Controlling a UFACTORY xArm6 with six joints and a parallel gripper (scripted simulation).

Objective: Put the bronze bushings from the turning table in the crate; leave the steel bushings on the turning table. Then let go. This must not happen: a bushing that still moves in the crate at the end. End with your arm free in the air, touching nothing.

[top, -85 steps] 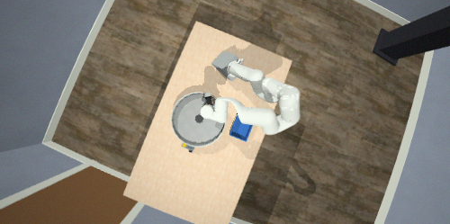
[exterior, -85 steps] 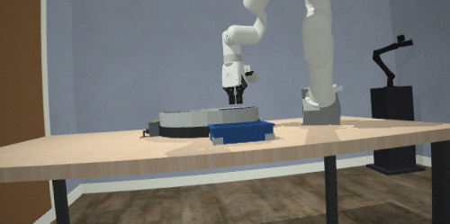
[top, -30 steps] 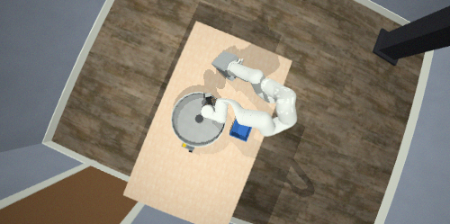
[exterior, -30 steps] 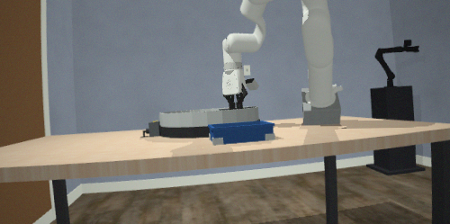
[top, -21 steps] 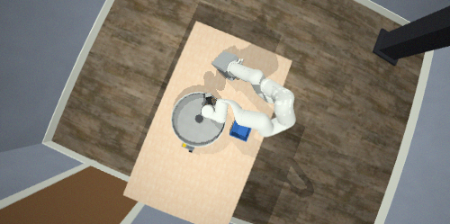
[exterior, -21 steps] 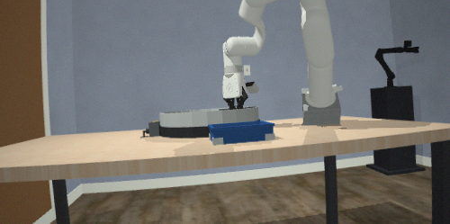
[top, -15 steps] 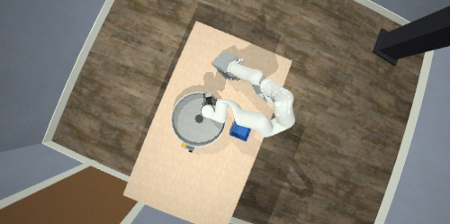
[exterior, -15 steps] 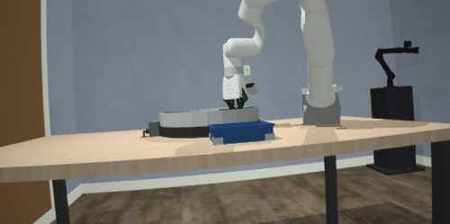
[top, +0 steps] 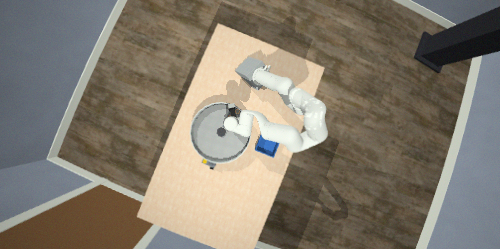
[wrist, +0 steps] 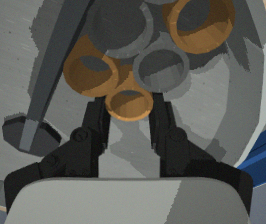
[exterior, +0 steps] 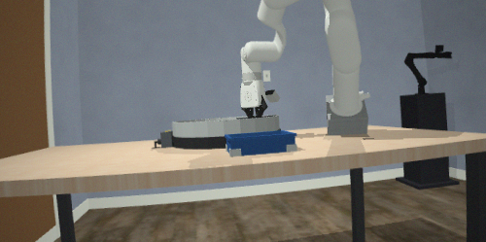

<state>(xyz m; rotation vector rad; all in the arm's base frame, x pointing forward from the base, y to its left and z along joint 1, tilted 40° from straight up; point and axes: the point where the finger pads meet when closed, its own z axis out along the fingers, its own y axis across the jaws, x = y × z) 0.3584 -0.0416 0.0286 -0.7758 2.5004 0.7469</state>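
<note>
My hand is 290 mm to the right of the blue crate, 50 mm above it and 20 mm short of it. Also, from my hand: grey turning table (110 mm ahead, 50 mm to the right, 30 mm below).
</note>
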